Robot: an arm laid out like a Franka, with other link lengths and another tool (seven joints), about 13 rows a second.
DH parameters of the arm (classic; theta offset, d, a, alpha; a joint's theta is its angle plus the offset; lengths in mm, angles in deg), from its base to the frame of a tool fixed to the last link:
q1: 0 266.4 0 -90
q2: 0 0 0 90
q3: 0 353.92 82.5 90
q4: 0 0 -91.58 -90
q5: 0 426.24 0 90
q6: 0 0 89.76 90
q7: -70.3 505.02 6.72 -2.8
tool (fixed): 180 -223.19 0 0
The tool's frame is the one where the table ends.
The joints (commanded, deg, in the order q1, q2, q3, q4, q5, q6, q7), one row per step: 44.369, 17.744, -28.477, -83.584, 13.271, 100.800, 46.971; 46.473, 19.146, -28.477, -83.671, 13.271, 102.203, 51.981; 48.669, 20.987, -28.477, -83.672, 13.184, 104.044, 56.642; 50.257, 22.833, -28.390, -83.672, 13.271, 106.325, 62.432; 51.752, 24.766, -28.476, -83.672, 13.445, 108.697, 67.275; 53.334, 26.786, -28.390, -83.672, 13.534, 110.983, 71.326; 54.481, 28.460, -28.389, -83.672, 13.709, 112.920, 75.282
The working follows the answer.
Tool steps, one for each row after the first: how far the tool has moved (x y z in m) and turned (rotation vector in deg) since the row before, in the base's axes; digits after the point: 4 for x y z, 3 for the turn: -0.0027, 0.0265, -0.0148, -0.611, 0.129, -3.010; -0.0020, 0.0281, -0.0187, -0.824, -0.213, -2.551; 0.0017, 0.0233, -0.0182, -0.408, -0.560, -4.236; 0.0023, 0.0207, -0.0189, -0.335, -0.723, -3.538; -0.0010, 0.0227, -0.0207, -0.416, -0.656, -2.448; 0.0000, 0.0164, -0.0171, -0.163, -0.587, -2.859
Tool pose at each row, in the base's axes (x y z in m, rotation vector in deg; rounded; the steps above come from the unrounded poses): 0.6562, 0.2863, 0.3252, -57.815, 167.443, 3.046; 0.6535, 0.3128, 0.3104, -53.494, 169.171, 2.106; 0.6514, 0.3409, 0.2917, -49.751, 170.337, 0.702; 0.6532, 0.3642, 0.2735, -43.335, 171.631, -0.293; 0.6554, 0.3849, 0.2546, -37.901, 172.282, -1.206; 0.6544, 0.4077, 0.2339, -34.127, 172.516, -2.160; 0.6544, 0.4241, 0.2168, -29.728, 172.805, -2.730

